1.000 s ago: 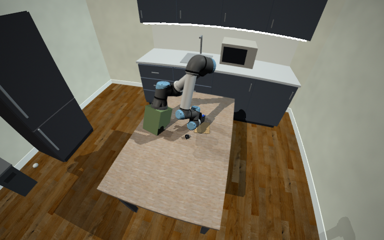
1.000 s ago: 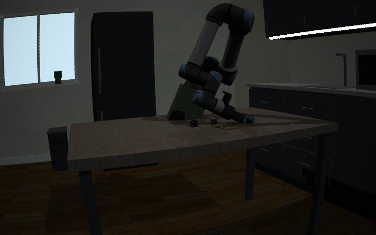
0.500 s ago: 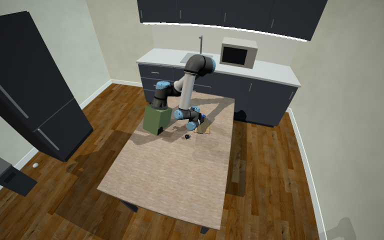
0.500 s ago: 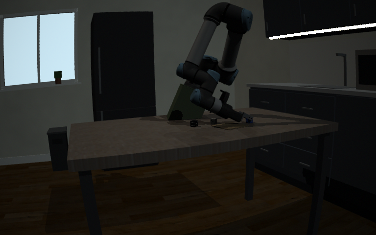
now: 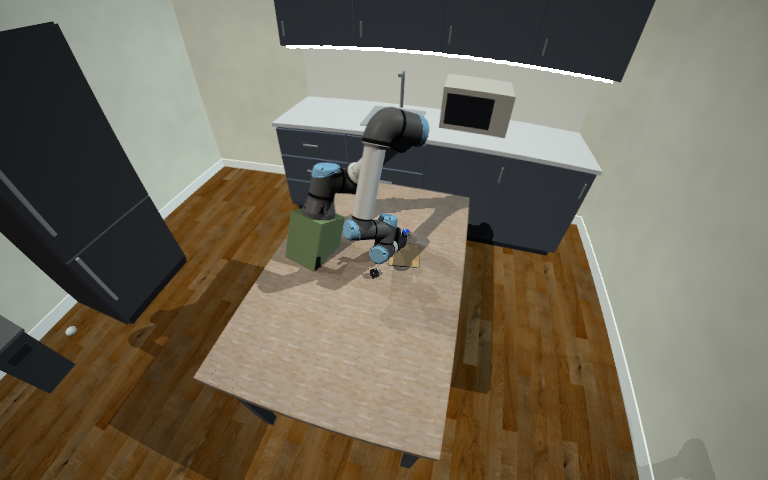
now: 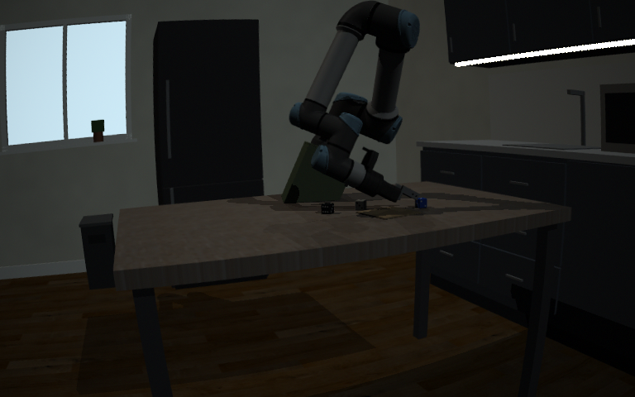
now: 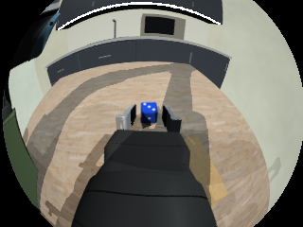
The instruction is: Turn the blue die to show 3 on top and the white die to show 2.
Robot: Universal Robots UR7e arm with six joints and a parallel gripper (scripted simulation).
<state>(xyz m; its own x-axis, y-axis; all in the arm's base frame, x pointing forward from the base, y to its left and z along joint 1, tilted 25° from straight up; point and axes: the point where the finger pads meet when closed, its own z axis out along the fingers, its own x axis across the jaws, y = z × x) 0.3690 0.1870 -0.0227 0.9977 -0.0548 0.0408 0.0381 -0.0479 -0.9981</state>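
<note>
Now: hand 4 cm to the right of the blue die and 3 cm above it. Round my hand: black die 4 cm behind, 26 cm to the right, 3 cm below; then white die 6 cm behind, 15 cm to the right, 3 cm below; then tan mat 4 cm ahead, 10 cm to the right, 5 cm below.
</note>
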